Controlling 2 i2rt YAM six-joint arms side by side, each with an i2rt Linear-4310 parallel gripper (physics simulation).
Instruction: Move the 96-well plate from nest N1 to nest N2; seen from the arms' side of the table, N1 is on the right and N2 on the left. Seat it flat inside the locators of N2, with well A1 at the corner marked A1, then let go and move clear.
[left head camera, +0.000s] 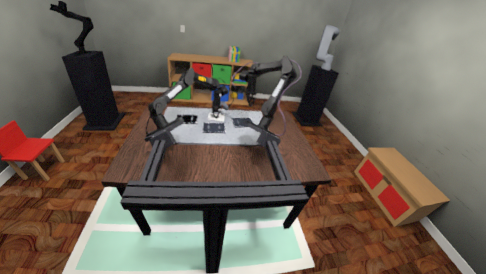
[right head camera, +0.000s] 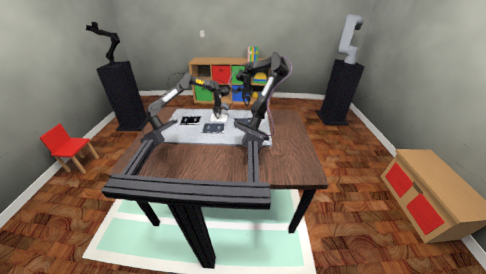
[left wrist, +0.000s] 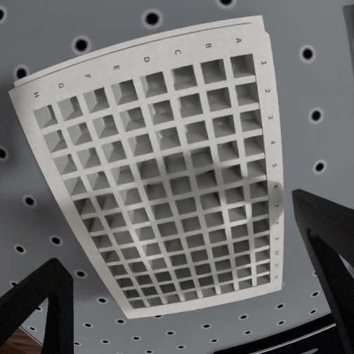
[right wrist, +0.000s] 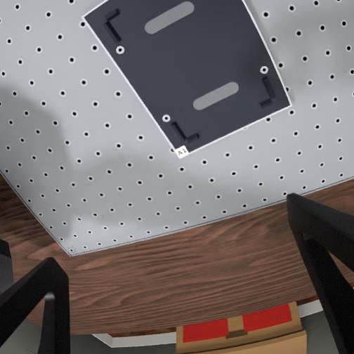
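Seen in the pictures: left gripper, fingertip midpoint: (left head camera: 215, 115) (right head camera: 218, 116); right gripper, fingertip midpoint: (left head camera: 249, 104) (right head camera: 247, 104); left arm's base at its link origin: (left head camera: 163, 127) (right head camera: 159, 128); right arm's base at its link origin: (right head camera: 251, 129).
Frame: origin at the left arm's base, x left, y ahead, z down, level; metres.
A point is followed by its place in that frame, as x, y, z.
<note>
The white 96-well plate (left head camera: 216, 117) (right head camera: 218, 118) (left wrist: 170, 175) lies on the perforated board, outside the nests, at the middle back. In the left wrist view, row letters A to H run along its upper edge. My left gripper (left head camera: 217, 114) {-0.335, 0.376, 0.147} (right head camera: 218, 115) {-0.335, 0.376, 0.147} (left wrist: 169, 242) is open over the plate, holding nothing. The right nest N1 (left head camera: 242, 122) {-0.534, 0.280, 0.154} (right head camera: 241, 121) {-0.521, 0.307, 0.161} (right wrist: 185, 60) is empty, with its A1 label at the lower corner in the right wrist view. The left nest N2 (left head camera: 187, 119) {-0.113, 0.332, 0.155} (right head camera: 190, 120) {-0.109, 0.333, 0.155} bears no plate. My right gripper (left head camera: 251, 100) {-0.561, 0.263, -0.015} (right head camera: 246, 100) {-0.561, 0.263, -0.015} (right wrist: 166, 242) is open, raised and empty.
Another dark nest (left head camera: 214, 128) {-0.307, 0.205, 0.155} (right head camera: 213, 128) {-0.304, 0.209, 0.155} sits front centre on the light perforated board (left head camera: 192, 137) {-0.151, 0.122, 0.166} (right head camera: 190, 137) {-0.144, 0.121, 0.166} (right wrist: 100, 200). The board lies on the wooden table (left head camera: 215, 165) {-0.280, -0.134, 0.180} (right head camera: 210, 162) {-0.305, -0.120, 0.179} (right wrist: 175, 275). A shelf unit (left head camera: 210, 58) stands behind the table.
</note>
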